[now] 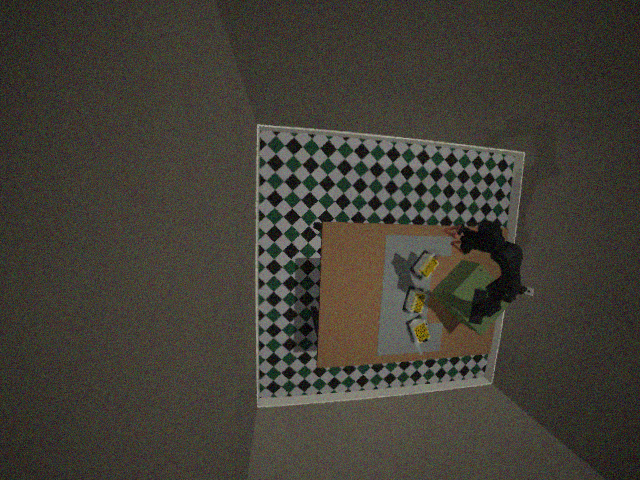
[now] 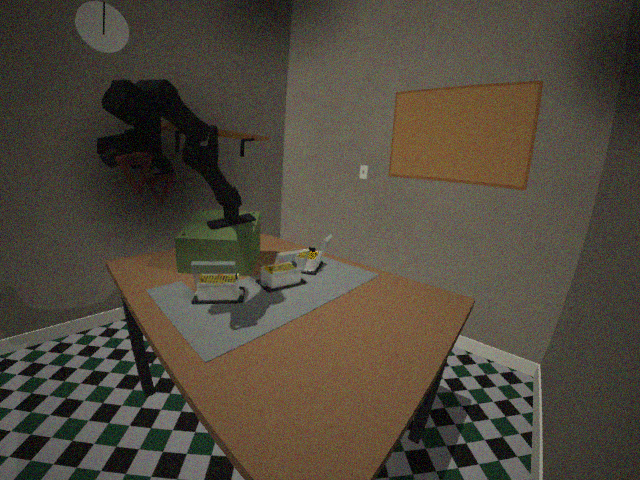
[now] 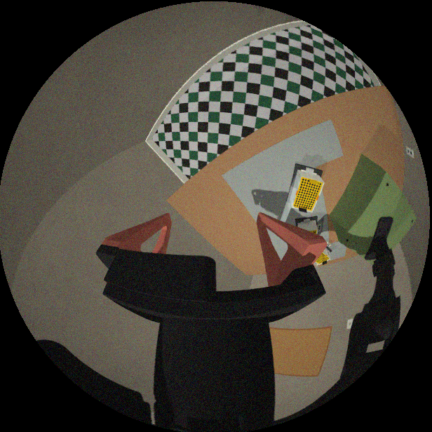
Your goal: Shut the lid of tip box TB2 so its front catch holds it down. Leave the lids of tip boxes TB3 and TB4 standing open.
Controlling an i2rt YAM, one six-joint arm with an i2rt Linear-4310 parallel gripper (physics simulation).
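Where they show: gripper, fingertip midpoint: (image 1: pixel 447 236) (image 2: pixel 150 199); arm's base, link origin: (image 1: pixel 477 306) (image 2: pixel 231 222).
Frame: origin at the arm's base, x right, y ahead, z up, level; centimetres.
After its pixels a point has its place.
Three white tip boxes with yellow racks stand in a row; their labels are not readable, so I cannot tell which is TB2, TB3 or TB4. The nearest box to my gripper (image 1: pixel 425 265) (image 2: pixel 217 293) (image 3: pixel 306 194), the middle box (image 1: pixel 415 302) @(y 38.4, x -4.1, z -3.3 cm) (image 2: pixel 281 277) @(y 34.9, x -4.4, z -13.5 cm) (image 3: pixel 306 226) and the far box (image 1: pixel 419 330) (image 2: pixel 311 262) @(y 28.3, x -22.6, z -13.2 cm) (image 3: pixel 322 258) all have their lids standing open. The catches are too small to make out. My gripper (image 1: pixel 448 238) @(y 43.7, x 34.8, z 15.4 cm) (image 2: pixel 150 196) @(y 43.7, x 34.8, z 15.4 cm) (image 3: pixel 213 217) is open and empty, high above the table's side edge, apart from all the boxes.
The boxes stand on a grey-blue mat (image 1: pixel 395 330) @(y 36.8, x -28.7, z -17.8 cm) (image 2: pixel 206 335) @(y 49.0, x 26.1, z -17.8 cm) (image 3: pixel 270 160) on the wooden table (image 1: pixel 351 294) @(y 71.0, x -9.7, z -18.1 cm) (image 2: pixel 336 361) @(y 73.4, x 4.7, z -18.1 cm) (image 3: pixel 200 200). A green block (image 1: pixel 460 273) @(y 8.3, x 15.8, z -10.4 cm) (image 2: pixel 206 254) @(y 9.5, x 14.0, z -9.8 cm) (image 3: pixel 350 200) stands behind them under the arm's base. A wall shelf (image 2: pixel 242 135) is behind the arm.
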